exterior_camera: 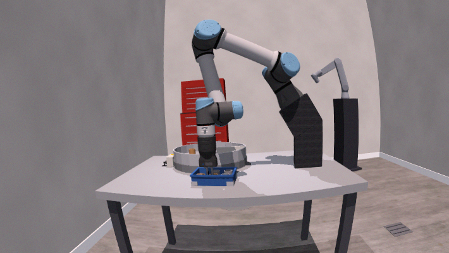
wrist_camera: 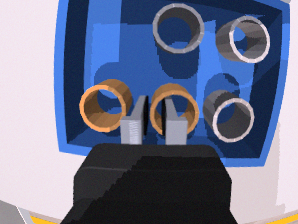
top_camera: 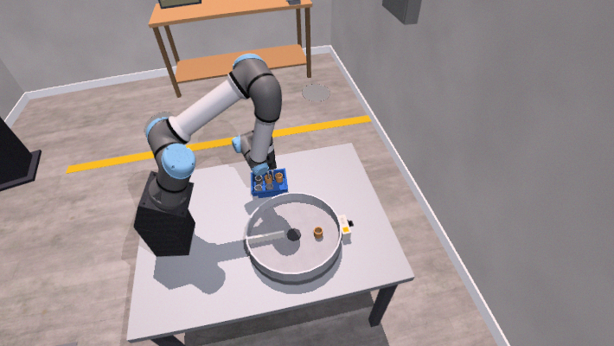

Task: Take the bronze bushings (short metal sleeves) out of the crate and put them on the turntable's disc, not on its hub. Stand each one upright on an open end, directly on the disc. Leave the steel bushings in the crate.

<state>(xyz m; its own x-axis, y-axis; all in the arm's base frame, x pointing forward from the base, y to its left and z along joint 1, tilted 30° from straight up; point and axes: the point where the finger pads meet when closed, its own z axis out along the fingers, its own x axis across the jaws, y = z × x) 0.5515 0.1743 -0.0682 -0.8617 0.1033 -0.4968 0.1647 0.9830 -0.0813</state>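
The blue crate lies 3 cm to the right of my hand, 2 cm below it and 2 cm behind it. Also, from my hand: turntable disc: 39 cm to the right, 2 cm behind, 1 cm above.
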